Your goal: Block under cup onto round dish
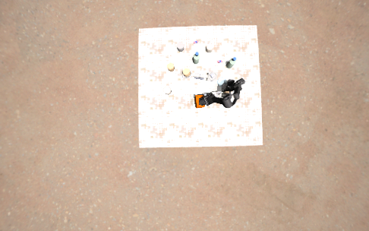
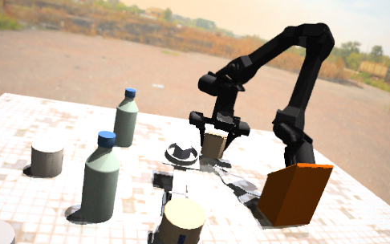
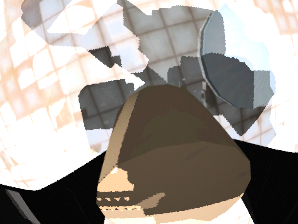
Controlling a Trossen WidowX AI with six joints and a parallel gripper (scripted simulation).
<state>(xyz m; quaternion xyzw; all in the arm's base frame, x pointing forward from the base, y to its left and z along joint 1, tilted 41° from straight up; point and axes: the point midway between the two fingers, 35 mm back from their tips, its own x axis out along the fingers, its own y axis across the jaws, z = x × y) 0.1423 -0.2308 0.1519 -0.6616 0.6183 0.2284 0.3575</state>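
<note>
Right now the balance beam is 150 mm ahead of my gripper tip and 290 mm to the left of it.
</note>
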